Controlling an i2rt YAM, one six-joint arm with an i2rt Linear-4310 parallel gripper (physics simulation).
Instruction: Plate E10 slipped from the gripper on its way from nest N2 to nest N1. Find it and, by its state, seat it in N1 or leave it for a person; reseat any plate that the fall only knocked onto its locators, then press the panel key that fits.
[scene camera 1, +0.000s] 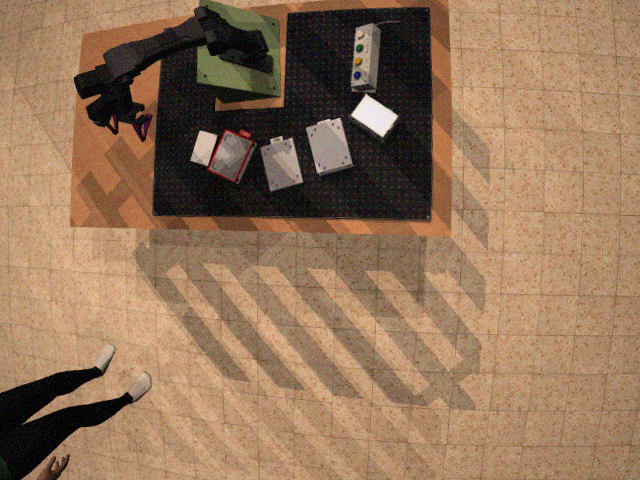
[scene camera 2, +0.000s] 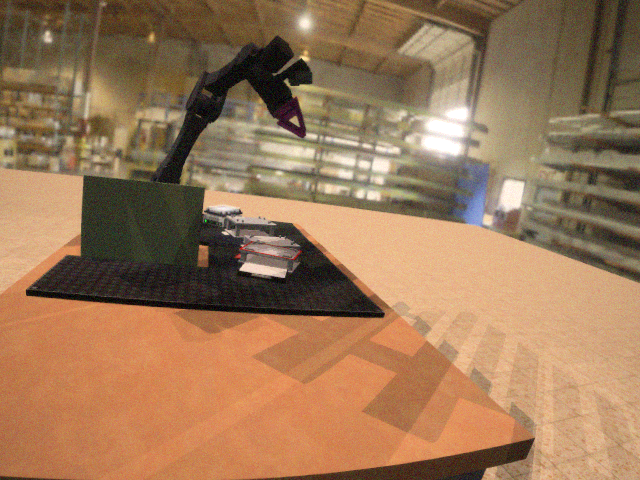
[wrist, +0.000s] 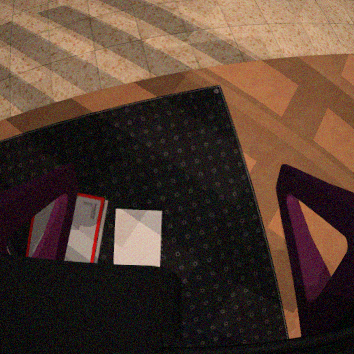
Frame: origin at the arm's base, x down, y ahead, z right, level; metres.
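Seen in the pictures: gripper, fingertip midpoint: (scene camera 1: 129, 137) (scene camera 2: 304, 134) (wrist: 176, 175); arm's base, origin of the base link: (scene camera 1: 246, 57) (scene camera 2: 157, 219).
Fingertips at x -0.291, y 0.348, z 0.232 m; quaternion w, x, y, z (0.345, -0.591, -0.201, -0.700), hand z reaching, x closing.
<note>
Offsets run from my fingertips to a thing's top centre. "pt": to the spot under its first point. Level surfaces: height alone.
My gripper (scene camera 1: 129, 135) (scene camera 2: 303, 135) (wrist: 176, 175) is open and empty, high above the left end of the table. A grey unit with a red rim and red tab {pt dx +0.336, dy -0.001, dz -0.180 m} (scene camera 1: 231, 156) (scene camera 2: 268, 251) (wrist: 82, 227) stands on the mat, partly behind a finger in the wrist view. A flat white square piece {dx +0.361, dy -0.040, dz -0.055 m} (scene camera 1: 204, 148) (scene camera 2: 262, 269) (wrist: 137, 237) lies beside it. A smaller grey plate unit {dx +0.342, dy +0.027, dz -0.361 m} (scene camera 1: 281, 164) and a larger one {dx +0.309, dy -0.033, dz -0.530 m} (scene camera 1: 329, 146) stand to its right. Labels are unreadable, so I cannot tell which is E10, N1 or N2. The key panel {dx +0.292, dy -0.348, dz -0.648 m} (scene camera 1: 364, 56) has white, green, yellow and blue keys.
A green block (scene camera 1: 237, 85) (scene camera 2: 142, 219) stands at the arm's base. A white-topped box {dx +0.304, dy -0.134, dz -0.680 m} (scene camera 1: 374, 116) stands near the panel. The black mat {dx +0.375 m} (scene camera 1: 206, 204) (scene camera 2: 155, 297) (wrist: 200, 135) lies on the wooden table {dx +0.389 m} (scene camera 1: 98, 206). A person's legs (scene camera 1: 67, 392) show on the floor.
</note>
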